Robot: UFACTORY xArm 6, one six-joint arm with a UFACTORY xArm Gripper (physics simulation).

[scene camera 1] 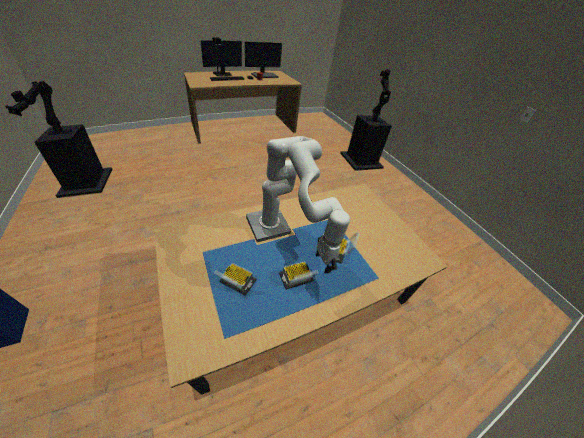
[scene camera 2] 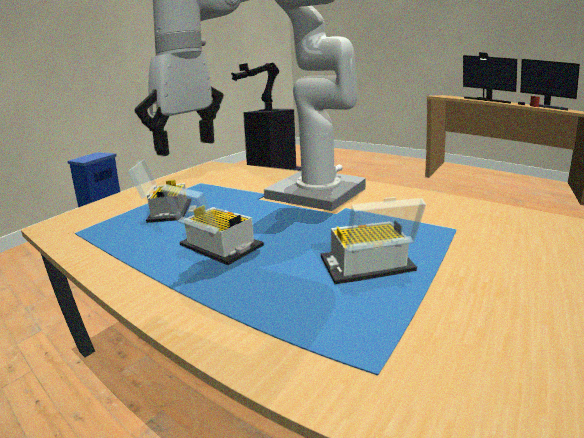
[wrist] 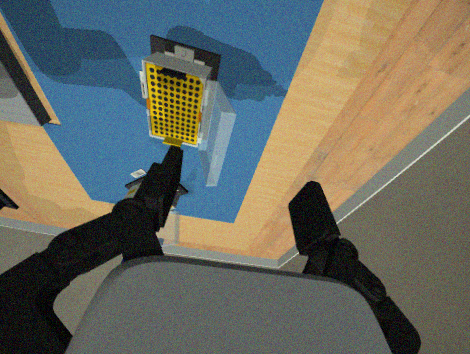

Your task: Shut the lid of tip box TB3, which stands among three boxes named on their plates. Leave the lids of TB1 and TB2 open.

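TB3, the middle box with a yellow tip rack, stands on the blue mat; its plate is not readable. Its clear lid stands open, on the box's right side in the wrist view. A second box and a third box stand either side, lids open; which is TB1 or TB2 cannot be told. My gripper is open and empty, above the mat between TB3 and the second box.
The robot base plate is behind the mat on the wooden table. The second box's raised lid is near the gripper side. A blue bin stands beyond the table.
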